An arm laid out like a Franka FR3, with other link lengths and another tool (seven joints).
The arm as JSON. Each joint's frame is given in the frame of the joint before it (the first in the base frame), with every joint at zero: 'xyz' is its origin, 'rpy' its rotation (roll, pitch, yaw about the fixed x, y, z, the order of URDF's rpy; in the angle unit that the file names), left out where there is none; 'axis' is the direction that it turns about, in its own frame. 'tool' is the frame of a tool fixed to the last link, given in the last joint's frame.
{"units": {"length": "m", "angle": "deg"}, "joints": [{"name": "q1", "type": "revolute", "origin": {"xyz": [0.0, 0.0, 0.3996]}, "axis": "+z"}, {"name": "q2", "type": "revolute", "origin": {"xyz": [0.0, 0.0, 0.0]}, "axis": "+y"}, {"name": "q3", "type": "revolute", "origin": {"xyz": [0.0, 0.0, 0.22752]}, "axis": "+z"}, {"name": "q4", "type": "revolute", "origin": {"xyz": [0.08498, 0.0, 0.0]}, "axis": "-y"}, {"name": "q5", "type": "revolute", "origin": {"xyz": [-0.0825, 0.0, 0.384]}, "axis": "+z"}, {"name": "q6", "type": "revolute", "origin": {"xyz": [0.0, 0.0, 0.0]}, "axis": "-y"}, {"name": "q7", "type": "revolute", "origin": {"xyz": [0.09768, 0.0, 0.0]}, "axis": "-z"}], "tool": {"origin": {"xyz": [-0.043, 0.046, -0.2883], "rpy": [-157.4, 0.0, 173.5]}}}
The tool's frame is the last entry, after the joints.
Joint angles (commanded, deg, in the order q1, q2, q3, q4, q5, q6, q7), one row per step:
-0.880, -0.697, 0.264, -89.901, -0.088, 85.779, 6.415
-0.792, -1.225, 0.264, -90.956, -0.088, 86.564, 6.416
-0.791, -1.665, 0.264, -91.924, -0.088, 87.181, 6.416
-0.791, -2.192, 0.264, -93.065, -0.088, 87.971, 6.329
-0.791, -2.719, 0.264, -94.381, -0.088, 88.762, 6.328
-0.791, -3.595, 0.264, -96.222, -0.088, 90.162, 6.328
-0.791, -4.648, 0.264, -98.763, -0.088, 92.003, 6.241
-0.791, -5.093, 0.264, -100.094, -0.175, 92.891, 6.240
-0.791, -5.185, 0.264, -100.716, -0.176, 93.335, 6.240
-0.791, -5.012, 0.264, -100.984, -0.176, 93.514, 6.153
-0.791, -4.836, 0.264, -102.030, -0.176, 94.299, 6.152
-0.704, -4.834, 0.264, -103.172, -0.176, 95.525, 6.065
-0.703, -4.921, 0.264, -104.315, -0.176, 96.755, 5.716
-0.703, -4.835, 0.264, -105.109, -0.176, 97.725, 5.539
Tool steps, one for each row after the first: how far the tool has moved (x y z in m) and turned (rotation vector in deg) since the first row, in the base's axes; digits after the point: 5 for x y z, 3 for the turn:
-0.00008, 0.00078, -0.00258, -0.005, -0.258, 0.088
-0.00063, 0.00080, -0.00545, -0.008, -0.347, 0.090
-0.00109, 0.00074, -0.00872, -0.007, -0.523, 0.178
-0.00218, 0.00075, -0.01334, -0.010, -0.525, 0.180
-0.00237, 0.00076, -0.01840, -0.018, -0.960, 0.182
-0.00339, 0.00071, -0.02693, -0.023, -1.312, 0.272
-0.00441, 0.00028, -0.03252, -0.111, -1.313, 0.283
-0.00479, 0.00028, -0.03609, -0.111, -1.227, 0.284
-0.00516, 0.00022, -0.03951, -0.103, -0.965, 0.372
-0.00585, 0.00023, -0.04840, -0.096, -0.528, 0.375
-0.00498, 0.00093, -0.05615, -0.092, -0.610, 0.553
-0.00435, 0.00071, -0.06312, -0.075, -0.783, 0.906
-0.00346, 0.00058, -0.06917, -0.066, -0.873, 1.086

